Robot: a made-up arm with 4 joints.
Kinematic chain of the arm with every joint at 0, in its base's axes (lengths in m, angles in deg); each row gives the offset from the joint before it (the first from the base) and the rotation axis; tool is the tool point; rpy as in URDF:
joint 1: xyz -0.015 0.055 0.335 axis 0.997 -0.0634 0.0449
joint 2: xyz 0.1 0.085 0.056 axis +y
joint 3: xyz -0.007 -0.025 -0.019 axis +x
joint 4: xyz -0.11 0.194 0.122 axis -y
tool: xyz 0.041 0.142 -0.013 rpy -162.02 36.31 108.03
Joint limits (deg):
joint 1: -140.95..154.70
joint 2: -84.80..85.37
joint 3: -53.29..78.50
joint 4: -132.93..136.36
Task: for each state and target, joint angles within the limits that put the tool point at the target. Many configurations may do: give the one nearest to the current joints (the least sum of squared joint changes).
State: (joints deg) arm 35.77 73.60 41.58 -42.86
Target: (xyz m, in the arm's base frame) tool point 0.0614 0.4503 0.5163
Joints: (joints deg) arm 2.48 65.16 -6.08 -59.35
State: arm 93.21 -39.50 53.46 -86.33
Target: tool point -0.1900 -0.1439 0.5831
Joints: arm 83.28 -30.77 45.56 -79.34
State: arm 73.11 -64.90 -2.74 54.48
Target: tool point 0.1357 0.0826 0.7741
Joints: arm 91.54 -84.80 -38.13 64.95
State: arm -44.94 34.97 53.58 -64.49
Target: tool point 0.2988 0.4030 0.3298
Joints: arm -56.43 57.33 52.71 -62.97
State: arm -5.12 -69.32 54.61 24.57
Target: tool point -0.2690 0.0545 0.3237
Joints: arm 24.08 -84.80 74.07 72.69
